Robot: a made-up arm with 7 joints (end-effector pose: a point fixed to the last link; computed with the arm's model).
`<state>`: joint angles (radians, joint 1 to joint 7).
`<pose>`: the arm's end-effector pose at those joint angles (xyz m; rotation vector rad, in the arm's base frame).
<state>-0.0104 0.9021 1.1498 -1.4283 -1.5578 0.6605 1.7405</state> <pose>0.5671 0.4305 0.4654 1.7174 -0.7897 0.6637</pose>
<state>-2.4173 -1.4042 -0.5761 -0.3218 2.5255 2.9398 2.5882</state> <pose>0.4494 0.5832 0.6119 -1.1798 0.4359 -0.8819</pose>
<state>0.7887 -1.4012 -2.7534 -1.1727 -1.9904 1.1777 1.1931</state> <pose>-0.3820 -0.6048 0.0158 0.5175 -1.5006 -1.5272</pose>
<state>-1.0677 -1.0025 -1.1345 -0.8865 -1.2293 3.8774 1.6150</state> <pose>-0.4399 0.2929 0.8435 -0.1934 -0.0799 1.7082</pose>
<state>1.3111 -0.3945 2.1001 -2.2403 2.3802 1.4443 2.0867</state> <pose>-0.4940 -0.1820 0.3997 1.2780 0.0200 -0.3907</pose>
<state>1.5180 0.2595 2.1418 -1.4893 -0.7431 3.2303 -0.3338</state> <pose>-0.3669 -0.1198 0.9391 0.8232 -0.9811 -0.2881</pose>
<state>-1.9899 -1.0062 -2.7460 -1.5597 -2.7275 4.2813 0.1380</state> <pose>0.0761 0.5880 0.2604 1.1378 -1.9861 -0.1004</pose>
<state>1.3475 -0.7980 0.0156 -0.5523 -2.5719 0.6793 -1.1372</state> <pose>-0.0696 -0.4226 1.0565 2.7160 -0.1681 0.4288</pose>
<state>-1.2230 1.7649 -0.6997 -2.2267 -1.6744 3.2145 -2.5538</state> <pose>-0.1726 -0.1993 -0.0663 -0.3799 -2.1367 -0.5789</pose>
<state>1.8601 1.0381 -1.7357 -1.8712 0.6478 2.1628 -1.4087</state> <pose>0.4430 0.3897 0.6225 1.8416 1.6694 0.2419</pose>
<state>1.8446 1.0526 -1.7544 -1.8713 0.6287 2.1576 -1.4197</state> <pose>0.4474 0.3817 0.6270 1.8270 1.6396 0.2131</pose>
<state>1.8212 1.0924 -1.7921 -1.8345 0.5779 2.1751 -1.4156</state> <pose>0.4473 0.3882 0.6425 1.7427 1.5677 0.2046</pose>
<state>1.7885 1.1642 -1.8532 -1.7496 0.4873 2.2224 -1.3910</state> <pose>0.4381 0.4179 0.6668 1.5636 1.4460 0.2177</pose>
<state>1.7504 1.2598 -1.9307 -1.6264 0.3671 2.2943 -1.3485</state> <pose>0.4163 0.4724 0.6851 1.3016 1.2957 0.2424</pose>
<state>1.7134 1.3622 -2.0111 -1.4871 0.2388 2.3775 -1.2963</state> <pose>0.3845 0.5418 0.6816 0.9986 1.1518 0.2699</pose>
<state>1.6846 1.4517 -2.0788 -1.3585 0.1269 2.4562 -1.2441</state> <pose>0.3509 0.6072 0.6554 0.7145 1.0439 0.2982</pose>
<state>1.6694 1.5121 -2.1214 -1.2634 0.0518 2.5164 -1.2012</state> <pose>0.3235 0.6534 0.6233 0.5066 0.9849 0.3300</pose>
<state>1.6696 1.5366 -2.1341 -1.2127 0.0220 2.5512 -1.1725</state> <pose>0.3052 0.6771 0.6037 0.4046 0.9718 0.3689</pose>
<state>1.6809 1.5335 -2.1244 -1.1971 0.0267 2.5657 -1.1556</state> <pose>0.2946 0.6852 0.5997 0.3872 0.9886 0.4134</pose>
